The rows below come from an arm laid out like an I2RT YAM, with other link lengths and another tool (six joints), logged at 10 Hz.
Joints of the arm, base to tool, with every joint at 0 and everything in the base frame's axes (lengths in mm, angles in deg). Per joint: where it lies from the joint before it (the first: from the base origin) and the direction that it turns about. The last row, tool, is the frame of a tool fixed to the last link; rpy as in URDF.
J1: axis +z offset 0 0 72.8
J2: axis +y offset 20.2 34.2 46
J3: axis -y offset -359 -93.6 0
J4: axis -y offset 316 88.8 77.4
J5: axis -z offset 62.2 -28.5 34
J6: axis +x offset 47.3 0 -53.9
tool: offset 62 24 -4 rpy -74.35 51.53 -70.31
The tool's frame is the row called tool.
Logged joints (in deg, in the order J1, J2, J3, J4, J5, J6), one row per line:
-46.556, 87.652, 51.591, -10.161, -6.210, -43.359
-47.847, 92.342, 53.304, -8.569, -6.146, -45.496
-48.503, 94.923, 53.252, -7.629, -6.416, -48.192
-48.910, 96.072, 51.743, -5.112, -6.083, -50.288
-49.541, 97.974, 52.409, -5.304, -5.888, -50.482
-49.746, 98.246, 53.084, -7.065, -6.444, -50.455
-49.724, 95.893, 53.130, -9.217, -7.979, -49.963
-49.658, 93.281, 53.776, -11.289, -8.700, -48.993
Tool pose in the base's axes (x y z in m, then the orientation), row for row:
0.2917, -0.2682, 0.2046, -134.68, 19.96, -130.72
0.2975, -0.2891, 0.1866, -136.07, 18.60, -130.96
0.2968, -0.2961, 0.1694, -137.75, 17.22, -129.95
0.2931, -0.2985, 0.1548, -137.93, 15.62, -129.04
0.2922, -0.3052, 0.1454, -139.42, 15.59, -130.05
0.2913, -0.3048, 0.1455, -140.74, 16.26, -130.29
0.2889, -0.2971, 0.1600, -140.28, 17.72, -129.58
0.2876, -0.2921, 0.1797, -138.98, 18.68, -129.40
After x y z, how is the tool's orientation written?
As angles about the fixed x, y, z axes (roll, pitch, yaw), in degrees.
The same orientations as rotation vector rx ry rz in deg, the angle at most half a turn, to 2 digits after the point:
-48.31, 129.64, -42.24
-49.66, 131.14, -41.84
-52.50, 132.07, -40.58
-54.69, 132.30, -41.20
-54.27, 133.79, -39.99
-54.12, 134.36, -38.13
-53.70, 132.99, -37.29
-52.64, 131.75, -37.94

